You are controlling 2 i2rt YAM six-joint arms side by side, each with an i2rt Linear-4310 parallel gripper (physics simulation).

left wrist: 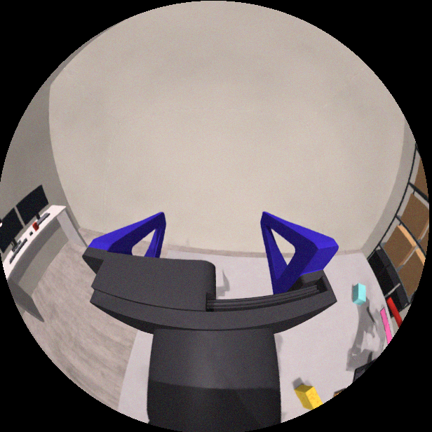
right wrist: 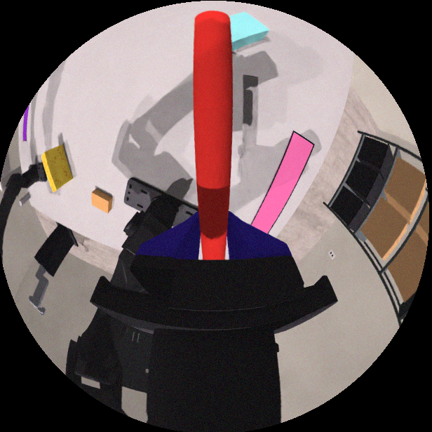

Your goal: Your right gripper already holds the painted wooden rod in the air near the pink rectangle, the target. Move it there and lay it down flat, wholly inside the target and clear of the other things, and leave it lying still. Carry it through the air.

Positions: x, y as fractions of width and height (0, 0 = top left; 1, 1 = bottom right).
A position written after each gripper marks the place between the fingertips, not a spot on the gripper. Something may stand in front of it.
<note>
In view: the left gripper (left wrist: 0.49, 0.50), the right gripper (right wrist: 0.49, 0.50), a red painted rod (right wrist: 0.49, 0.14) and a pink rectangle (right wrist: 0.69, 0.36).
</note>
